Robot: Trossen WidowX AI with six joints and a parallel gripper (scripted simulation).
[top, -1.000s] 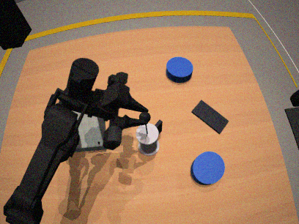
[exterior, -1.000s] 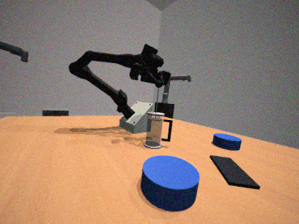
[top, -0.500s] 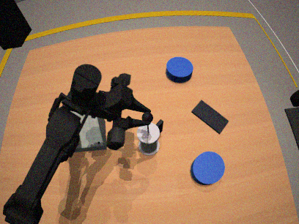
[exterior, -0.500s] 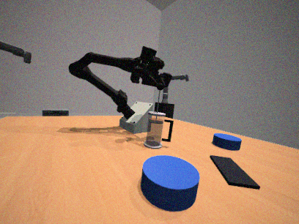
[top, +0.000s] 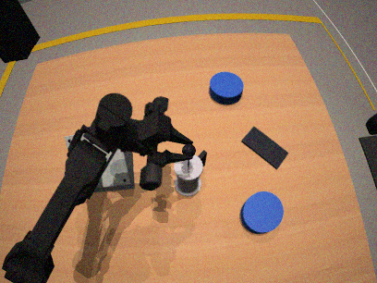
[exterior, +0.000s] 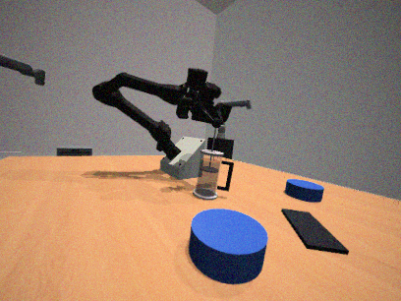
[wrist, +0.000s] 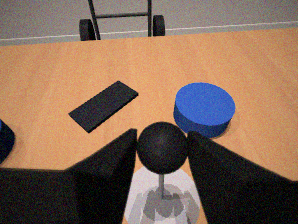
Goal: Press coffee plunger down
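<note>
My gripper tip is 1 cm to the right of the coffee press and 11 cm above it. From my gripper tip the other things lie so: flat black slab: 23 cm ahead, 12 cm to the left, 22 cm below.
</note>
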